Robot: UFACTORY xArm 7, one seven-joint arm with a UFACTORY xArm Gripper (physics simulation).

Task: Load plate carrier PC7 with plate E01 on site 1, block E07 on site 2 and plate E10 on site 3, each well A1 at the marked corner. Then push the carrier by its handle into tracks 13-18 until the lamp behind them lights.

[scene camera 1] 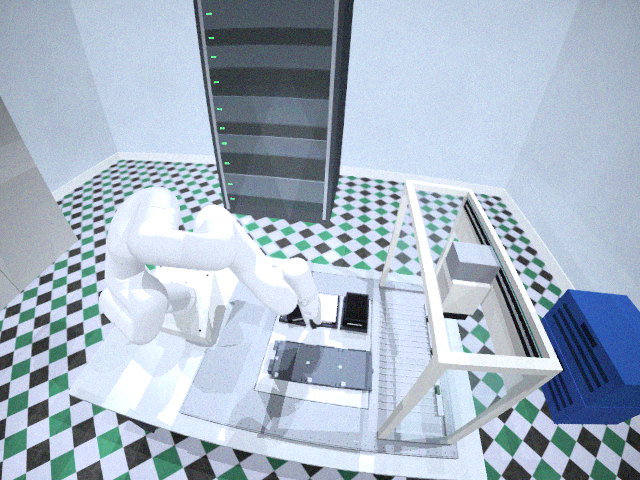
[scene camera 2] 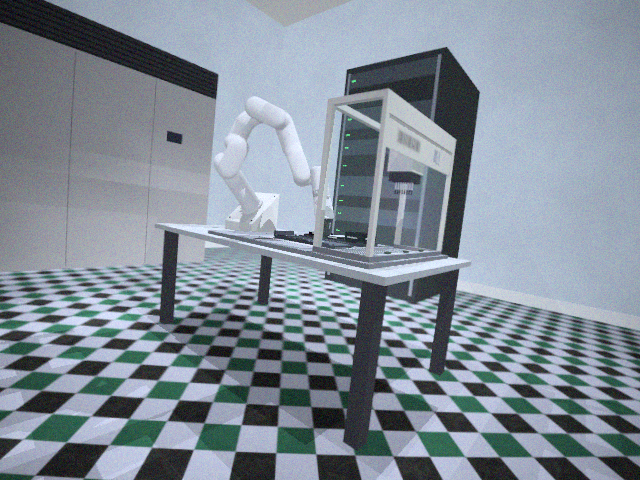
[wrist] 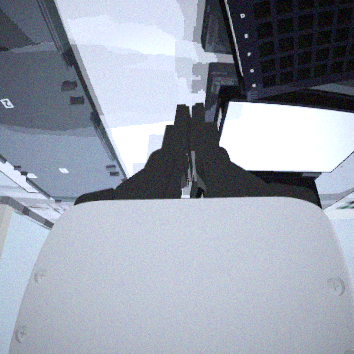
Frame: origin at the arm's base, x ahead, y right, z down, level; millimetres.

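Seen in the pictures: gripper, fingertip midpoint: point(scene camera 1: 318, 324) point(scene camera 2: 326, 235) point(wrist: 192, 122); arm's base at its link origin: point(scene camera 1: 180, 296) point(scene camera 2: 252, 206).
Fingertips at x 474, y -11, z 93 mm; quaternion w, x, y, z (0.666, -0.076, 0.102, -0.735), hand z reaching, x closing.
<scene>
Pixels of each thing's top centre, then the offset from my fingertips to it. Level surfaces: height alone.
- dark grey carrier at its top centre: point(wrist: 29, 157) point(scene camera 1: 322, 362) point(scene camera 2: 312, 235) dx +26, dy +140, dz -5 mm
- black gridded labware at its top centre: point(scene camera 1: 296, 304) dx -83, dy -75, dz -7 mm
- white-topped labware at its top centre: point(wrist: 295, 144) point(scene camera 1: 325, 307) dx +23, dy -79, dz -1 mm
- black labware at its top centre: point(scene camera 1: 356, 306) point(scene camera 2: 360, 232) dx +131, dy -71, dz -29 mm
- grooved track deck at its surface level: dz +24 mm
The dark grey carrier point(scene camera 1: 325, 365) point(wrist: 45, 122) lies flat on a white mat. A "2" shows on its bare surface in the wrist view; its left end looks darker in scene camera 1. A black gridded labware point(scene camera 1: 293, 315) point(wrist: 300, 42) with row letters is partly hidden by the arm in scene camera 1. A white-topped labware point(scene camera 1: 329, 308) point(wrist: 285, 137) stands in the middle of the row, a black labware point(scene camera 1: 355, 308) at its right. Names are unreadable. My gripper point(scene camera 1: 313, 325) point(wrist: 192, 122) is shut and empty, beside the row on the carrier's side.
The grooved track deck point(scene camera 1: 403, 335) lies right of the carrier, under a cream frame point(scene camera 1: 424, 268) point(scene camera 2: 378, 170) with a pipetting head point(scene camera 1: 473, 260) point(scene camera 2: 404, 175). A small green mark point(scene camera 1: 437, 390) shows near the deck's right side. A blue box point(scene camera 1: 594, 351) stands beyond the frame.
</scene>
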